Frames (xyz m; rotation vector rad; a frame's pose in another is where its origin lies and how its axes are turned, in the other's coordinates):
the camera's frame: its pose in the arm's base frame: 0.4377 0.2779 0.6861 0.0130 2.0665 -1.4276
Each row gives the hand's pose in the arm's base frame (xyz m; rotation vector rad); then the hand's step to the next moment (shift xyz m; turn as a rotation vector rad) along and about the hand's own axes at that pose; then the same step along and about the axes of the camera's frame.
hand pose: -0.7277 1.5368 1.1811 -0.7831 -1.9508 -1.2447
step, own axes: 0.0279 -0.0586 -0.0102 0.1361 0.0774 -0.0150
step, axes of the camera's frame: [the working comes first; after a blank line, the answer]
step, axes of the arm's base frame: -0.0597 -0.0271 -0.0045 -0.0158 0.0309 0.1534

0.0593 -0.0279 -0.0046 -0.0725 -0.1218 -0.0682
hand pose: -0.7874 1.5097 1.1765 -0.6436 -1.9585 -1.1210
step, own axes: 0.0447 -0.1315 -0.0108 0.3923 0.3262 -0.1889
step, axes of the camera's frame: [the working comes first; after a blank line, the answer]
step, axes of the arm's base frame: -0.1176 -0.0709 -0.0234 0.0841 0.0118 0.5374

0.1297 -0.0500 0.0091 -0.3351 -0.4190 -0.0900
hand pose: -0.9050 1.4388 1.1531 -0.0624 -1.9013 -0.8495
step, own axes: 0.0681 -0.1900 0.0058 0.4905 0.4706 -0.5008
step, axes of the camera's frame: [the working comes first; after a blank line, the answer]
step, axes of the arm's base frame: -0.1131 -0.1607 -0.0464 0.3357 -0.0918 0.7693

0.1667 -0.0665 0.0926 -0.6181 -0.5713 0.0665
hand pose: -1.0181 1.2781 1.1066 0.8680 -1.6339 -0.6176
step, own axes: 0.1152 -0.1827 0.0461 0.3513 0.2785 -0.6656
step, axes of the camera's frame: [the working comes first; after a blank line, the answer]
step, axes of the arm's base frame: -0.0166 -0.2030 -0.0853 0.5511 -0.0851 0.5771

0.1216 -0.0182 0.1835 -0.7003 -0.3328 0.2071
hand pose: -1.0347 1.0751 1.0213 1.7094 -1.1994 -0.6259
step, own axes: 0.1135 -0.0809 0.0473 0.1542 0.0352 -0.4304
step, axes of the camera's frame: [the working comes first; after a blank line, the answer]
step, axes of the arm's base frame: 0.0425 -0.1146 -0.0820 0.3918 0.0256 0.2369

0.0433 0.0360 0.1360 -0.4410 -0.0547 0.1130
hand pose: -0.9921 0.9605 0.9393 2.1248 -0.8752 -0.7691
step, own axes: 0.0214 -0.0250 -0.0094 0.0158 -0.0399 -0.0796
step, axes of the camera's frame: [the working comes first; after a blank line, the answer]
step, axes of the arm's base frame: 0.0282 0.0003 -0.0194 0.0810 0.0388 0.0109

-0.0134 0.0261 0.0176 -0.0834 0.0347 0.0035
